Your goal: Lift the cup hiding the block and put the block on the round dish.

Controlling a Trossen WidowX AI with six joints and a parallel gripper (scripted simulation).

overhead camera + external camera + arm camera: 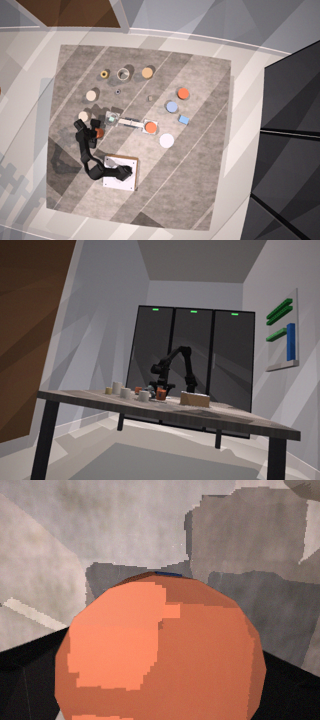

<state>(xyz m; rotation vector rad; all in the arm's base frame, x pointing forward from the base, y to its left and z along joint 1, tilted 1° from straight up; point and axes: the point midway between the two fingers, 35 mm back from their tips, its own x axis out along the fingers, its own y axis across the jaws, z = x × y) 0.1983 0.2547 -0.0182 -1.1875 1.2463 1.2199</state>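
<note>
My gripper tip is 480 mm to the left of the round pale blue dish, 40 mm short of it and 40 mm above it. Also, from my gripper tip: balance beam (220 mm to the right, 120 mm ahead); tape ring (410 mm ahead, 40 mm to the left, 20 mm below); small nut (310 mm ahead, 80 mm to the right, 30 mm below).
</note>
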